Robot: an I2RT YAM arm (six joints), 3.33 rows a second.
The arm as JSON. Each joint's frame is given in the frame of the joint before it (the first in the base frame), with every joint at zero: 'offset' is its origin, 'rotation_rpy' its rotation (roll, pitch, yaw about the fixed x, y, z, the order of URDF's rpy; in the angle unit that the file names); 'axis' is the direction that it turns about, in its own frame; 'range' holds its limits. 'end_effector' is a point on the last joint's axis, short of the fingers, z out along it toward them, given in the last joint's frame.
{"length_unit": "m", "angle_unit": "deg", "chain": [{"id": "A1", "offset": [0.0, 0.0, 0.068], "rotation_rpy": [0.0, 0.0, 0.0], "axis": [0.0, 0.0, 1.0], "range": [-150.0, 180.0]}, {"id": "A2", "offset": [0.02, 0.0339, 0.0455], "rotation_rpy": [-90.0, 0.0, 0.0], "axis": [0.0, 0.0, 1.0], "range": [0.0, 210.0]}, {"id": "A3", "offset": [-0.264, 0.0, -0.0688], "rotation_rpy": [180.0, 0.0, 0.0], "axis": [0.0, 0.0, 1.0], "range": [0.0, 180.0]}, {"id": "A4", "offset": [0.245, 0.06, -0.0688], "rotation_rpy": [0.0, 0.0, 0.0], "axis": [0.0, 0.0, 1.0], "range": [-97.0, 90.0]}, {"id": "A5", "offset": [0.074, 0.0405, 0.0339], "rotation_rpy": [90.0, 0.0, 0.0], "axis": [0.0, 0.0, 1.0], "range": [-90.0, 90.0]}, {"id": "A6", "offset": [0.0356, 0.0, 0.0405], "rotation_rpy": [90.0, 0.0, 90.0], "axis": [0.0, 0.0, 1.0], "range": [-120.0, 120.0]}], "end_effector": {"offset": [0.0, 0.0, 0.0], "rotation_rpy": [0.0, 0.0, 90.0]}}
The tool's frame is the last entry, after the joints.
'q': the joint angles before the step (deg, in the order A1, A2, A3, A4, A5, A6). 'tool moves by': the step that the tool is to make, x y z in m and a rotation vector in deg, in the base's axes. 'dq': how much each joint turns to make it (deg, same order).
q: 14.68, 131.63, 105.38, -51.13, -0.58, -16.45
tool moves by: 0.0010, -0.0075, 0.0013, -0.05, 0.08, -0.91
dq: -0.92, -0.24, -0.11, -0.23, 0.03, -0.02
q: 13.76, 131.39, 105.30, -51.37, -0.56, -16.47
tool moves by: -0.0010, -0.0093, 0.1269, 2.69, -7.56, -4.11
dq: -1.09, -4.93, 19.86, -16.78, 0.01, 3.15
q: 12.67, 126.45, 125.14, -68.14, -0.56, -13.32
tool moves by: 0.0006, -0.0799, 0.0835, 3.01, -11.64, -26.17
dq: -9.47, -0.16, 17.83, -6.72, 6.18, 15.60
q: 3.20, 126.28, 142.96, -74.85, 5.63, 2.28
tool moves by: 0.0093, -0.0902, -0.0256, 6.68, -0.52, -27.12
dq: -11.04, 1.93, -2.85, 2.92, 2.57, 17.35
